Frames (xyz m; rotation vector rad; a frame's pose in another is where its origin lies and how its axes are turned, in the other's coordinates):
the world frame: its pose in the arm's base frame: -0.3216 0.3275 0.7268 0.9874 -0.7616 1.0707
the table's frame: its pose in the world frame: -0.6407 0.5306 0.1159 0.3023 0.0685 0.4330
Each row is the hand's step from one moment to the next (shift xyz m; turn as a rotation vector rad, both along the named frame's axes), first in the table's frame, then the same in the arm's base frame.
Working: the table's frame: its pose in the arm's base frame: -1.0311 0.0792 0.3522 1.0576 -0.7912 1.6236

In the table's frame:
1: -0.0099 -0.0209 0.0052 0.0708 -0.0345 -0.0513
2: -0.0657 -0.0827 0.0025 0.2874 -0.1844 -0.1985
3: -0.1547 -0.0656 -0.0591 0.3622 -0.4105 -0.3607
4: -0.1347 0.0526 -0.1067 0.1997 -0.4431 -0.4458
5: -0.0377 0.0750 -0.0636 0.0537 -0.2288 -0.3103
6: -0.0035 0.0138 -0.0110 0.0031 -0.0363 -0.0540
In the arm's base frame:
1: 0.0225 -0.0024 -0.0069 0.0115 0.0822 0.0442
2: 0.0876 -0.0040 -0.0590 0.0918 0.3376 0.1833
3: 0.0655 0.0108 -0.1653 0.2577 0.5732 0.1867
4: -0.0625 0.0266 -0.1664 0.2857 0.5944 0.0037
5: -0.0840 0.0199 -0.0603 0.1325 0.3581 -0.0756
6: -0.0157 0.0044 -0.0077 0.0204 0.0589 -0.0189

